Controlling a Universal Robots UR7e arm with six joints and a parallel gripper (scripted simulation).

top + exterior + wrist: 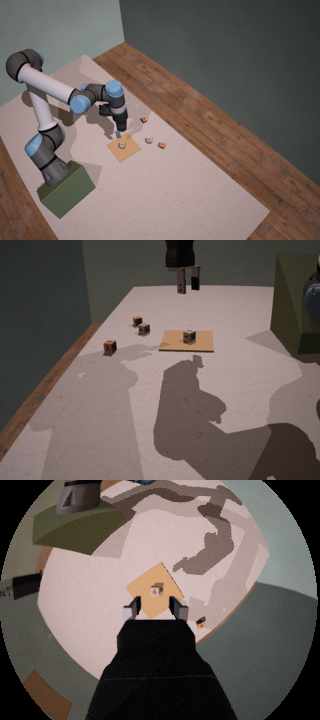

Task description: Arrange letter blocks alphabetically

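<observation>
My hand is 150 mm above the tan mat.
</observation>
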